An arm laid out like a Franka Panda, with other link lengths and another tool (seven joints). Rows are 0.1 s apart.
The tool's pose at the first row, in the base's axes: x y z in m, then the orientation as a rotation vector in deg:
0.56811, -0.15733, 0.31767, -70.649, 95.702, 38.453
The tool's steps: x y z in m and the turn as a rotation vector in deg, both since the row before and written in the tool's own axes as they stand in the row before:
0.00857, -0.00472, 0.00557, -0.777, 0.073, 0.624
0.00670, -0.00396, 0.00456, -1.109, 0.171, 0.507
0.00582, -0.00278, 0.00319, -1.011, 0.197, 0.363
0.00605, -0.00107, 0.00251, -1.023, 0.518, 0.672
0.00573, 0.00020, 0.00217, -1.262, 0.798, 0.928
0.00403, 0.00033, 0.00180, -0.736, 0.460, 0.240
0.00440, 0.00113, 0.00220, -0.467, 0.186, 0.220
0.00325, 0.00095, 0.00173, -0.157, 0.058, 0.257
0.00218, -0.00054, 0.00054, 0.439, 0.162, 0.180
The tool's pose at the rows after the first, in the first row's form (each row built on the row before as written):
0.57387, -0.15801, 0.30802, -70.760, 96.093, 39.504
0.57858, -0.15840, 0.30034, -71.241, 96.423, 40.741
0.58170, -0.15911, 0.29389, -71.775, 96.679, 41.792
0.58289, -0.15990, 0.28741, -72.259, 97.416, 42.878
0.58268, -0.16046, 0.28131, -72.867, 98.523, 44.201
0.58231, -0.16060, 0.27690, -73.449, 98.934, 44.804
0.58118, -0.16036, 0.27199, -73.703, 99.161, 45.281
0.58023, -0.16007, 0.26832, -73.644, 99.374, 45.549
0.58056, -0.16073, 0.26613, -73.309, 99.724, 45.146

